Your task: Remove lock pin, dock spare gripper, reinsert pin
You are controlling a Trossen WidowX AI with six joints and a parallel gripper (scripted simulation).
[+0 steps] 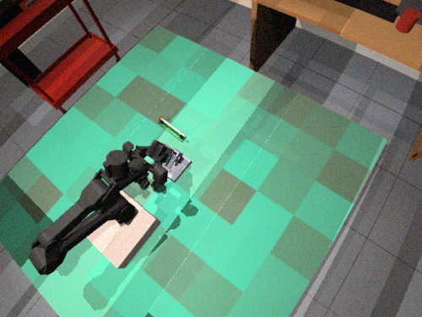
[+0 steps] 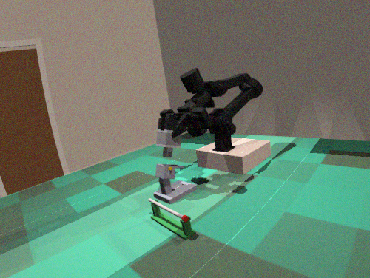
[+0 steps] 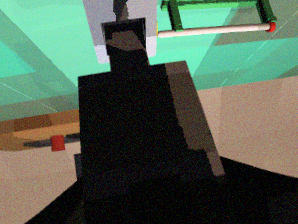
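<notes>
Now: gripper tip 14 cm short of the green pin rest, 11 cm to the right of it and 16 cm above it. The rest, counted from my gripper tip: grey mount 2 cm ahead, 13 cm below; then spare gripper 1 cm behind, 1 cm below.
</notes>
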